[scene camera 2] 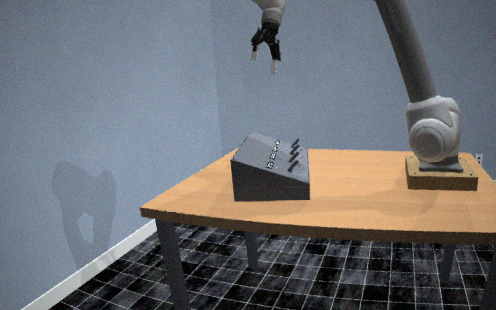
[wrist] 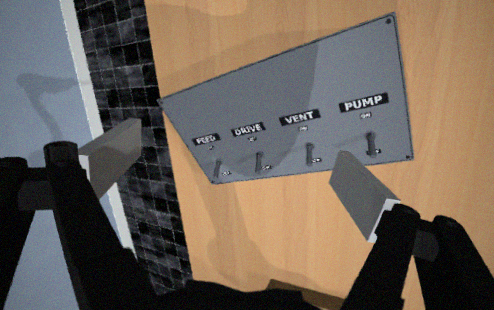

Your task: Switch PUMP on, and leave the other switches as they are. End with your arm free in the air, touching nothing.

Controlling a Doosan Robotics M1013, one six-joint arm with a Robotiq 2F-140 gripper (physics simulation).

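Places are measured from the arm's base along level axes (x ahead, y left, z up), in centimetres.
Pixels of known places: gripper, fingertip midpoint: [scene camera 2: 263, 66] [wrist: 240, 152]; arm's base, origin of the base link: [scene camera 2: 439, 165].
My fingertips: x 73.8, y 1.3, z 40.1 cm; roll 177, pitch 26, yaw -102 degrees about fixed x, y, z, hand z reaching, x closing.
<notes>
Ahead of a thing's pixels: the offset from my fingertips to its top centre. Level surfaces: height alone.
A grey sloped switch box [scene camera 2: 270, 175] [wrist: 350, 60] stands on the table, its four levers in a row near the low edge. The PUMP lever {dx -8.8, dy -9.6, dz -32.9 cm} [wrist: 371, 144] is at the right end in the wrist view, with ON marked above it and OFF beside its lower end. The VENT lever {dx -12.3, dy +1.9, dz -32.9 cm} [wrist: 309, 153], DRIVE lever {dx -15.8, dy +13.4, dz -32.9 cm} [wrist: 258, 162] and FEED lever {dx -19.3, dy +24.9, dz -32.9 cm} [wrist: 217, 169] look much the same. In the scene view the levers lean away from the labels, toward the low edge. My gripper [scene camera 2: 264, 65] [wrist: 240, 152] is open and empty, high above the box, touching nothing.
The wooden table {dz -45.5 cm} [scene camera 2: 360, 210] [wrist: 450, 100] carries the box and, at the right in the scene view, the arm's base on a wooden block [scene camera 2: 442, 182]. A blue wall [scene camera 2: 125, 75] stands behind. Dark tiled floor [wrist: 117, 55] shows past the table's edge.
</notes>
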